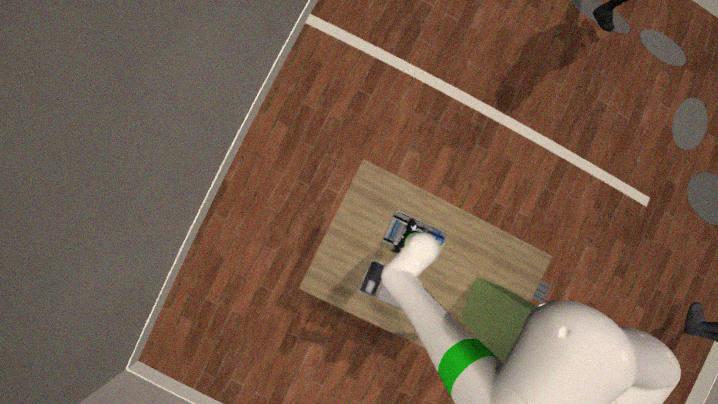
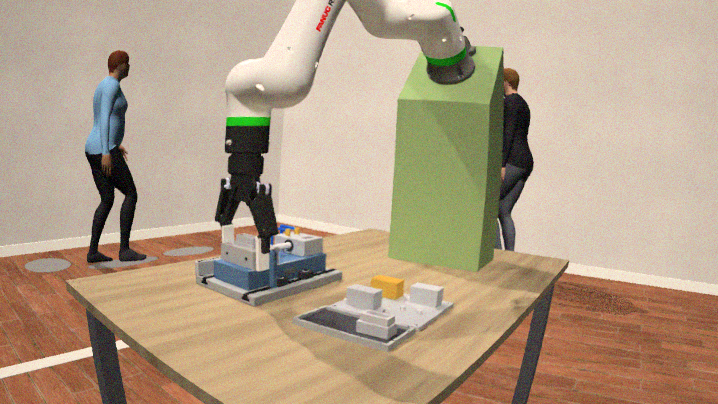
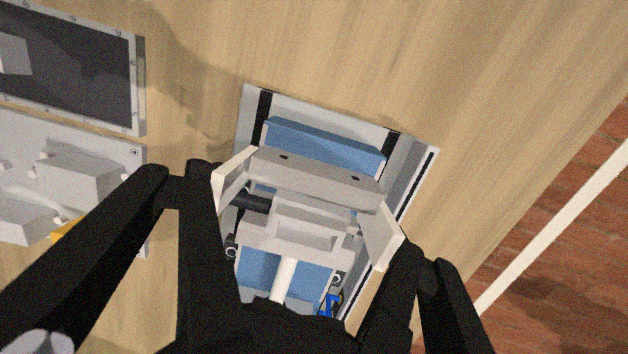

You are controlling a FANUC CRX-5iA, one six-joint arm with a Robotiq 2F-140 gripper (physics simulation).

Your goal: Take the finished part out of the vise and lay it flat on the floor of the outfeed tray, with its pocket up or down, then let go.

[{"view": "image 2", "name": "my gripper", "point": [244, 263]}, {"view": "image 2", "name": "vise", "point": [231, 273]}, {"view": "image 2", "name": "light grey plate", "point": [409, 317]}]
